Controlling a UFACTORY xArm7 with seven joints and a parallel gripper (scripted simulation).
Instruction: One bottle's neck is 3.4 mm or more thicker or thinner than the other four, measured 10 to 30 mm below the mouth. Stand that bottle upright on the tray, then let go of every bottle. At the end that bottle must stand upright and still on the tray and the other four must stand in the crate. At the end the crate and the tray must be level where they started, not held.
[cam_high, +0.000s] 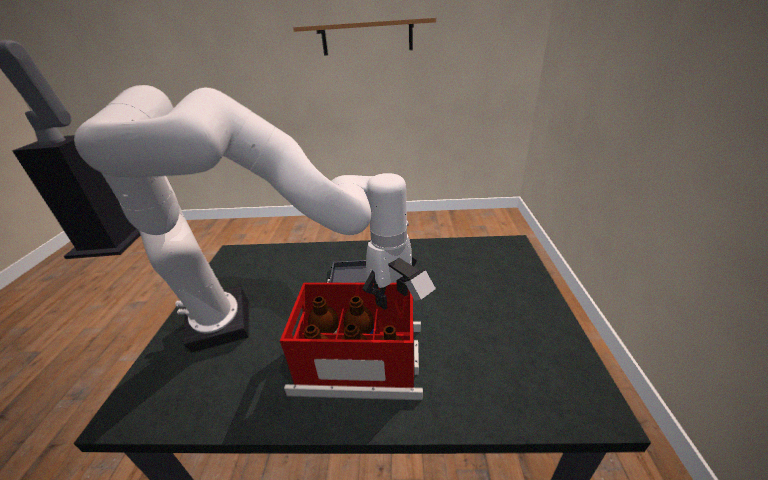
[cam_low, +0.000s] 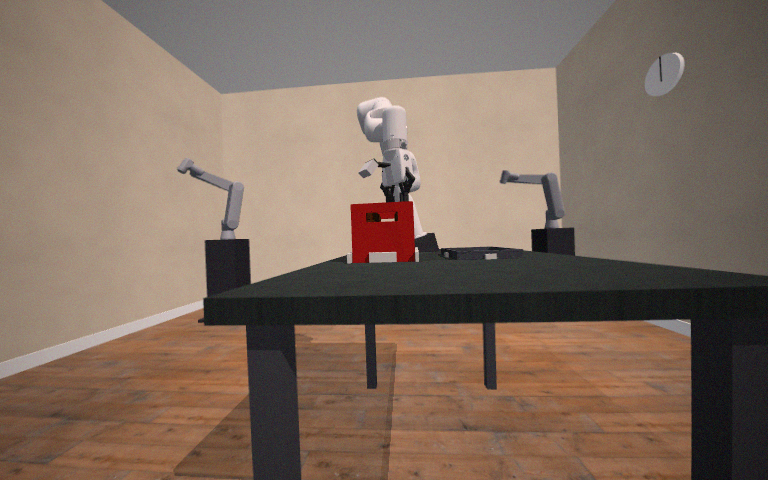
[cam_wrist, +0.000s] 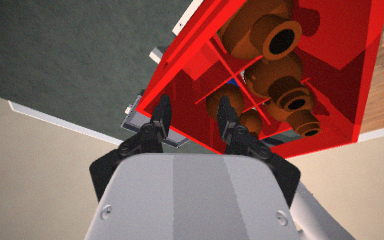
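My gripper is now 90 mm past the crate, 30 mm to the left of it and 100 mm above it. From my hand the other things lie so: tray 60 mm behind, 260 mm to the left, 170 mm below.
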